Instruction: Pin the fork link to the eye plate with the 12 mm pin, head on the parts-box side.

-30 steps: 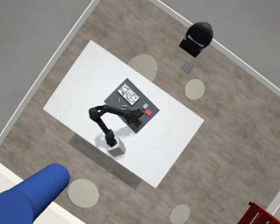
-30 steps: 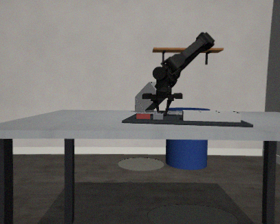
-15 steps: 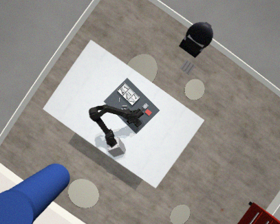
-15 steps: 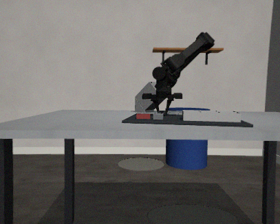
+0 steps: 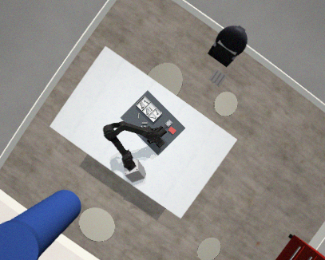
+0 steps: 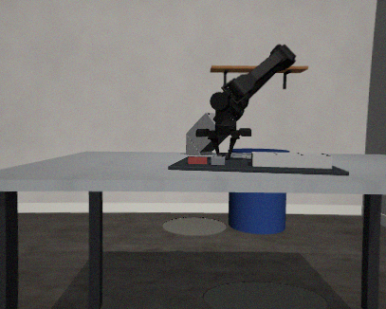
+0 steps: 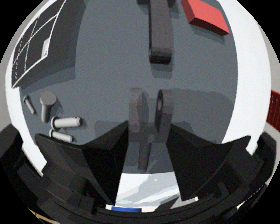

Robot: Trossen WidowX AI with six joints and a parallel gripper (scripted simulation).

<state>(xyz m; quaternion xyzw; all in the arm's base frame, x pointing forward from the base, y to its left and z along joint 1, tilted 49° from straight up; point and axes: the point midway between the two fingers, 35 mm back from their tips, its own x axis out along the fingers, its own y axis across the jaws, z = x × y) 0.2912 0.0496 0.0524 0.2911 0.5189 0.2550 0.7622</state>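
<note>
Right now my hand is 30 mm above the fork link. Also, from my hand: grey pin 100 mm to the left, 30 mm below, 10 mm behind; dark mat 100 mm to the left, 60 mm ahead, 50 mm below; eye plate 80 mm ahead, 30 mm below.
</note>
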